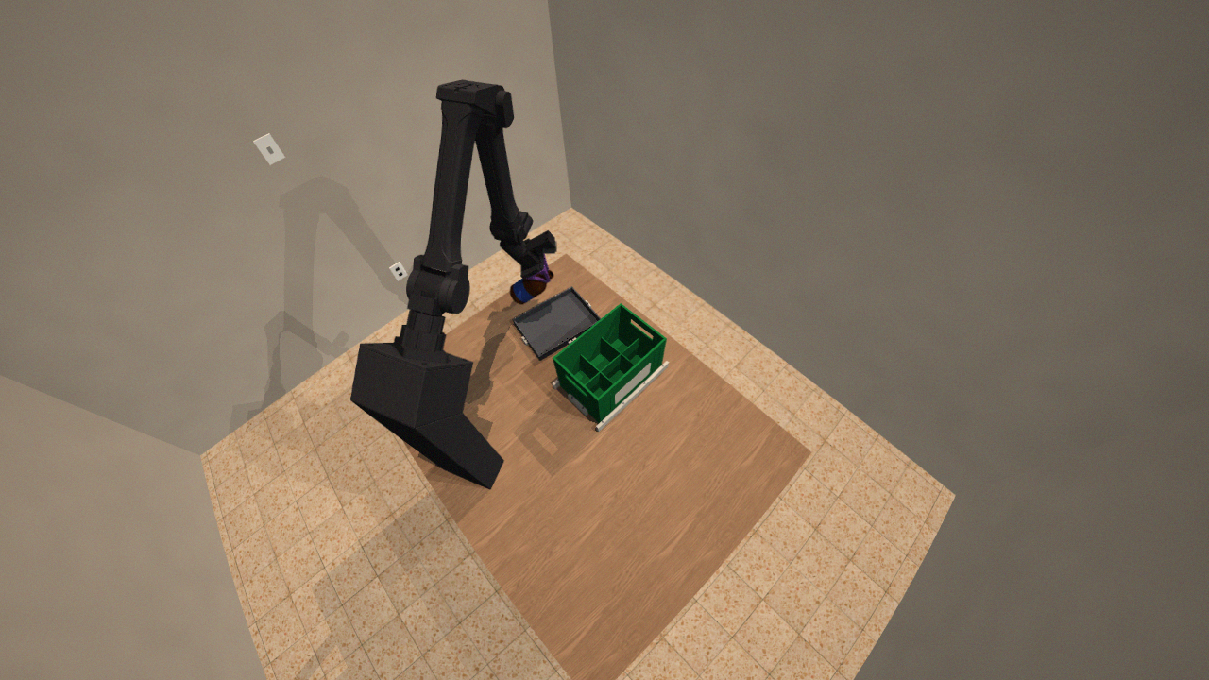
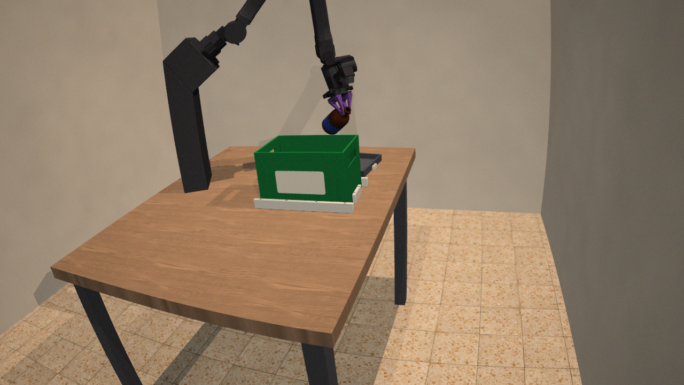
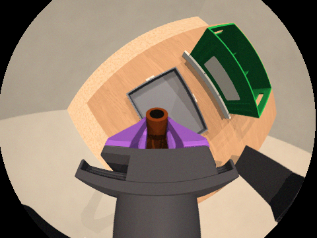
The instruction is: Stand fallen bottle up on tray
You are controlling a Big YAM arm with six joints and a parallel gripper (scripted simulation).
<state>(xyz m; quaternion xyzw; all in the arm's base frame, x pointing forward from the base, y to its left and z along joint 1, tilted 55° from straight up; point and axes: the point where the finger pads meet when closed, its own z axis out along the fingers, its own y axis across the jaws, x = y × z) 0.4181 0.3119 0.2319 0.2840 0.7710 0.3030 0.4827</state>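
My gripper is now 5 cm past the brown bottle, 3 cm above it and 1 cm to the right of it. Also, from my hand: green crate: 30 cm to the right, 11 cm below, 11 cm ahead; then tray: 18 cm below, 4 cm to the right.
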